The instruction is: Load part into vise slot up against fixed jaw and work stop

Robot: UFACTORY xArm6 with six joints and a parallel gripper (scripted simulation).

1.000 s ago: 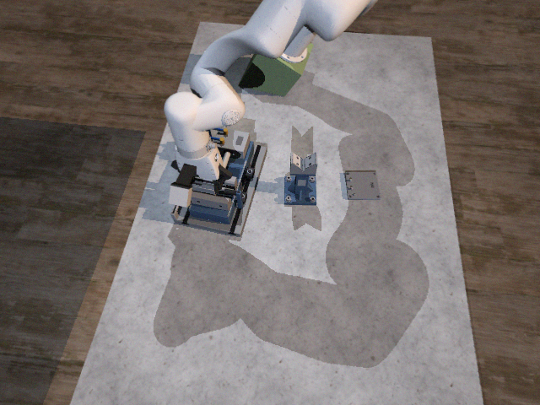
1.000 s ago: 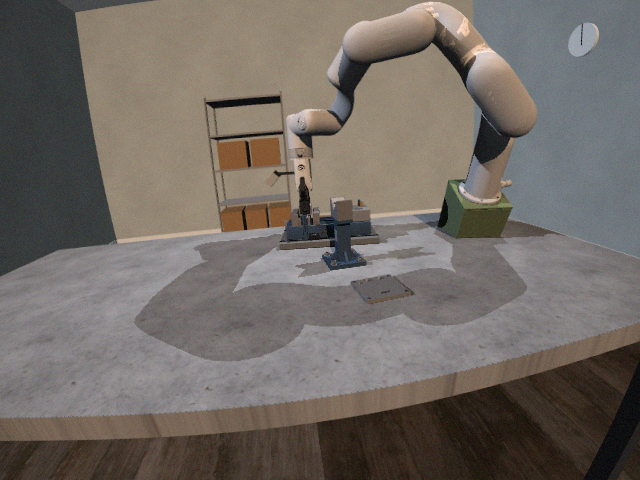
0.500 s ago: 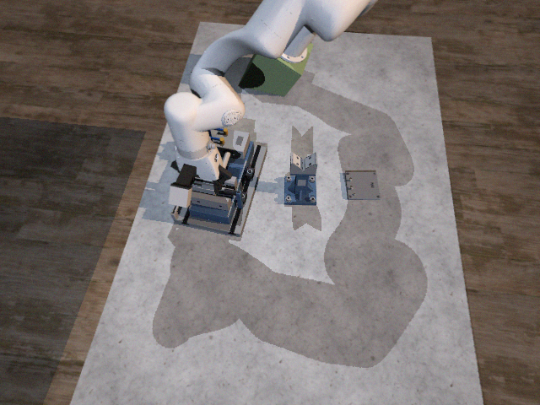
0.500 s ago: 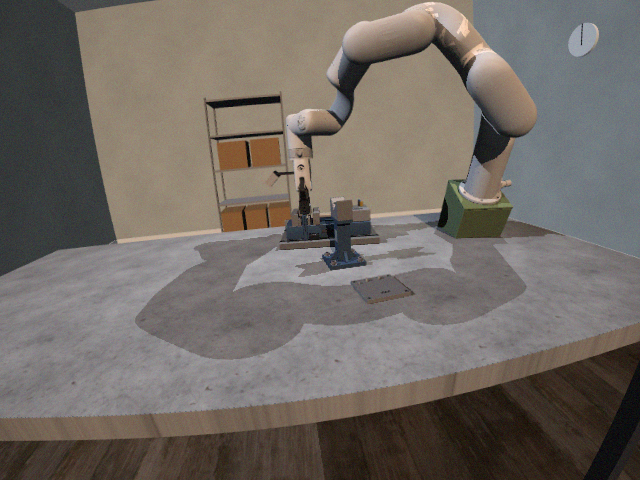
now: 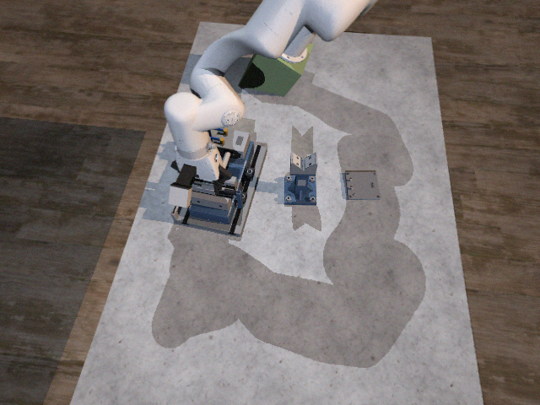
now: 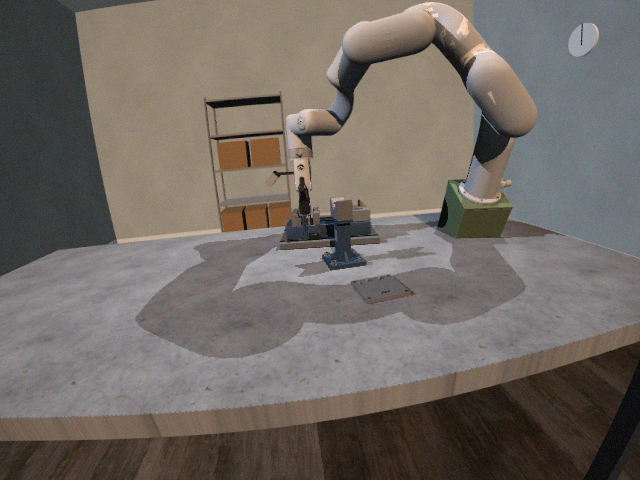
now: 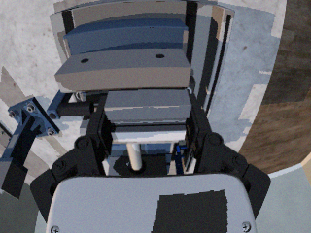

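The part lies right at my hand. Round my hand: fixed jaw: 3 cm ahead, 2 cm to the left, 3 cm below; air cylinder rod: 8 cm behind, 3 cm to the left, 3 cm below; blue vise body: 7 cm behind, 3 cm to the left, 7 cm below.
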